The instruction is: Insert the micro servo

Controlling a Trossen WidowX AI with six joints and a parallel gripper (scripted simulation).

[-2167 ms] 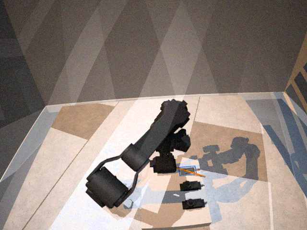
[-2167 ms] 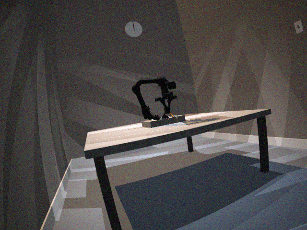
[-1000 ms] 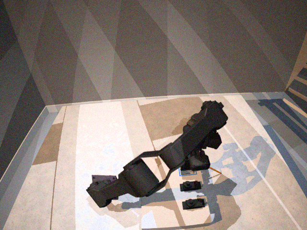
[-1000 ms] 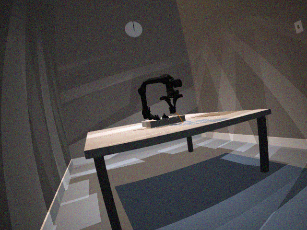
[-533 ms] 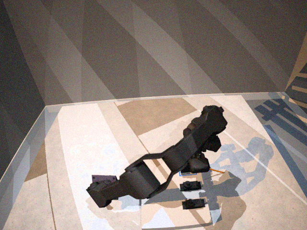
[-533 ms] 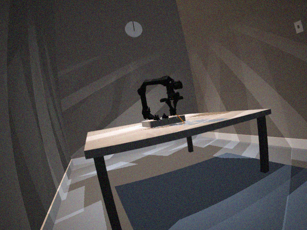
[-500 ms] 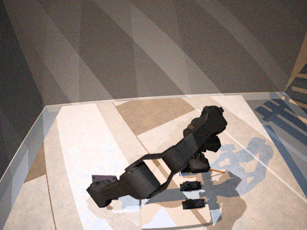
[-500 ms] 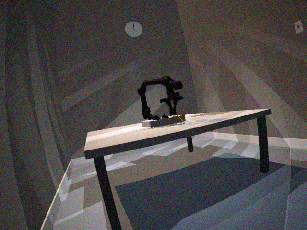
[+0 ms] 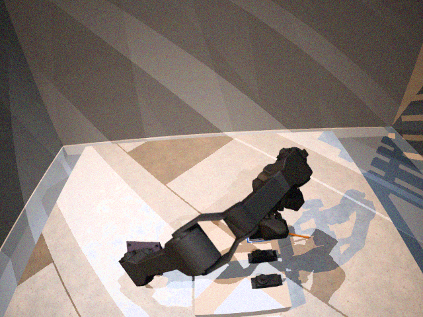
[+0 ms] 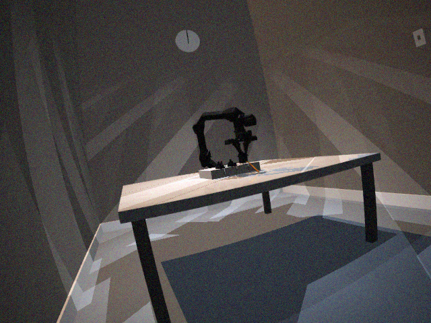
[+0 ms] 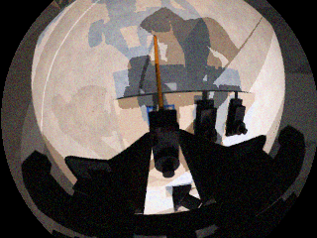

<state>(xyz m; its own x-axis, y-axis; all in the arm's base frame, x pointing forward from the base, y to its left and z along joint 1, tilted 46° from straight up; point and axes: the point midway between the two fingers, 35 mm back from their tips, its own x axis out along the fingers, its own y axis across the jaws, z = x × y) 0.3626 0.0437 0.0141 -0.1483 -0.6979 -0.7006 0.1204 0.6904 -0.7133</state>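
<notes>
My gripper tip is 13 cm past the robot deck, 6 cm to the left of it and 8 cm above it.
</notes>
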